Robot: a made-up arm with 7 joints. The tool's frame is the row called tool. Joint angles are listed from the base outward.
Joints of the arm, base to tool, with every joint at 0 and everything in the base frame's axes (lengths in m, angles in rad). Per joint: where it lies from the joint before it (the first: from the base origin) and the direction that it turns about. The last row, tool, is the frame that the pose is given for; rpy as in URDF.
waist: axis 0 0 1 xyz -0.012 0.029 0.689
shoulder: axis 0 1 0 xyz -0.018 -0.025 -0.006
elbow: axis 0 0 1 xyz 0.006 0.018 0.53
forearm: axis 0 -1 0 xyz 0.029 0.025 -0.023
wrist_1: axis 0 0 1 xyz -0.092 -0.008 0.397
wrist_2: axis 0 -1 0 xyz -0.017 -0.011 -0.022
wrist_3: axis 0 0 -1 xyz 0.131 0.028 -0.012
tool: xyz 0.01 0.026 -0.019 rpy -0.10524 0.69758 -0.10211
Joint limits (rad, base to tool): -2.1..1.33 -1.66..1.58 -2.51..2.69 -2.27..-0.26 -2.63..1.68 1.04..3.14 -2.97..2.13
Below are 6 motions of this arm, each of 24 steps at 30 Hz.
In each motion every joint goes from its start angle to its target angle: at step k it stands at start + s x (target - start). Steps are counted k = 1, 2, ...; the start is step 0. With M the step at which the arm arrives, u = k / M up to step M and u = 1 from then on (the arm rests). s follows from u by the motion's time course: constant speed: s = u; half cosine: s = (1 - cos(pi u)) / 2; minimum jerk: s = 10 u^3 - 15 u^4 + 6 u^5.
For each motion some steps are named. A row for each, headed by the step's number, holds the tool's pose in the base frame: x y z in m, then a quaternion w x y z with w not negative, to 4 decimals.
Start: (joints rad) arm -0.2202 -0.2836 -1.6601 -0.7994 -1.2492 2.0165 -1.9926
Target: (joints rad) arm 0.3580 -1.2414 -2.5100 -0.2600 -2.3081 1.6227 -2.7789
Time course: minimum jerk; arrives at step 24
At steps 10, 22, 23, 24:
10: -0.6248 -0.2013 1.4303 0.5464 0.0524 0.8269 -0.1223
22: -0.9110 -0.3610 0.9809 0.5104 0.5756 0.5926 0.2388
23: -0.9113 -0.3628 0.9777 0.5085 0.5786 0.5903 0.2413
24: -0.9114 -0.3630 0.9772 0.5082 0.5791 0.5899 0.2416

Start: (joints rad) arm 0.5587 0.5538 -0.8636 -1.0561 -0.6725 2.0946 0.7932
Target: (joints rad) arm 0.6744 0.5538 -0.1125 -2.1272 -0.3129 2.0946 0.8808
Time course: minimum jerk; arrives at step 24
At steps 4, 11, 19, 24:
4: 0.7629 0.1899 1.2281 0.8498 -0.2824 -0.1063 -0.4321
11: 0.7522 0.2841 0.9905 0.9051 -0.2399 0.1275 -0.3271
19: 0.5396 0.4200 0.7147 0.8512 -0.2814 0.4058 -0.1777
24: 0.4997 0.4292 0.6885 0.8358 -0.2949 0.4345 -0.1603

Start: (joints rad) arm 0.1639 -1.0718 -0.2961 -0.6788 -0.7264 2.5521 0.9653
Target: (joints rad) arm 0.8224 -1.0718 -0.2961 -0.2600 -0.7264 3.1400 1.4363
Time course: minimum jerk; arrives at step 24
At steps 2, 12, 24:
2: -0.7924 -0.0504 1.3634 0.3111 0.2903 -0.8641 -0.2688
12: -0.8106 -0.2785 1.2472 0.1246 0.4674 -0.8712 -0.0837
24: -0.7128 -0.5053 1.1184 0.0940 -0.5862 0.8017 -0.0693

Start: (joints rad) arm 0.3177 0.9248 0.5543 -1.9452 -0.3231 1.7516 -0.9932
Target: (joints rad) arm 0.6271 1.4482 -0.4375 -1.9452 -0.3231 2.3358 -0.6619
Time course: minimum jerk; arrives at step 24
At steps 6, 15, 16, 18, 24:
6: 0.4349 0.4847 0.5391 0.3037 -0.1699 0.5666 0.7469
15: 0.4805 0.3031 0.2742 0.4157 -0.2978 0.6862 0.5173
16: 0.4841 0.2793 0.2567 0.4224 -0.3209 0.6908 0.4913
18: 0.4908 0.2404 0.2335 0.4310 -0.3615 0.6941 0.4492
24: 0.4986 0.2032 0.2171 0.4368 -0.4043 0.6918 0.4090

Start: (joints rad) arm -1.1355 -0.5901 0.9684 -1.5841 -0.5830 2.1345 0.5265
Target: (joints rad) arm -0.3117 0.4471 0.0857 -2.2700 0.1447 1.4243 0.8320
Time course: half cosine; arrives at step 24
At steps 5, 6, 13, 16, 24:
5: 0.3894 0.2833 1.3499 0.8820 -0.2604 -0.0942 -0.3814
6: 0.4011 0.2418 1.3428 0.8893 -0.2262 -0.0537 -0.3938
13: 0.5300 -0.0313 1.0740 0.7979 0.0061 0.4063 -0.4453
16: 0.5444 -0.0618 0.8945 0.6639 0.0355 0.6020 -0.4422
24: 0.4875 -0.0457 0.6731 0.4104 0.0106 0.8018 -0.4344

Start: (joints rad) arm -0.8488 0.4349 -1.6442 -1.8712 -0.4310 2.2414 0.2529
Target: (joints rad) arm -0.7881 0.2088 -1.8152 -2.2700 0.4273 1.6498 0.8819
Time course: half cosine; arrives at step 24
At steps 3, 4, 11, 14, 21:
3: -0.2916 -0.5218 1.1126 0.1387 -0.0070 0.3679 -0.9194
4: -0.2984 -0.5150 1.1103 0.1258 0.0105 0.3548 -0.9264
11: -0.3695 -0.4250 1.0596 0.0490 -0.2400 -0.1988 0.9489
14: -0.3919 -0.3773 1.0201 0.1425 -0.3612 -0.1294 0.9124
21: -0.4013 -0.3045 0.9431 0.2871 -0.5533 -0.0419 0.7808

